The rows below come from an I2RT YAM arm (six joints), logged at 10 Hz.
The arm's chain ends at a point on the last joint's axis. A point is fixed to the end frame.
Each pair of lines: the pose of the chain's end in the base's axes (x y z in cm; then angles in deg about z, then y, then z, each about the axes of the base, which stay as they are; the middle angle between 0 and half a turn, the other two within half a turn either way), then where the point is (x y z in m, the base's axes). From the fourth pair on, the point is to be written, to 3 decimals.
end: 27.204 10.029 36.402 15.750 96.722 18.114
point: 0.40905 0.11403 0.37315
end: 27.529 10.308 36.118 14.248 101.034 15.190
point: 0.41309 0.11056 0.36093
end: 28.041 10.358 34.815 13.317 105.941 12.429
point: 0.41794 0.10474 0.33680
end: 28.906 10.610 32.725 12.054 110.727 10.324
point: 0.425 0.103 0.305
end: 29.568 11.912 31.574 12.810 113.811 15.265
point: 0.430 0.127 0.286
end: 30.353 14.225 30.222 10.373 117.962 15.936
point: 0.436 0.152 0.264
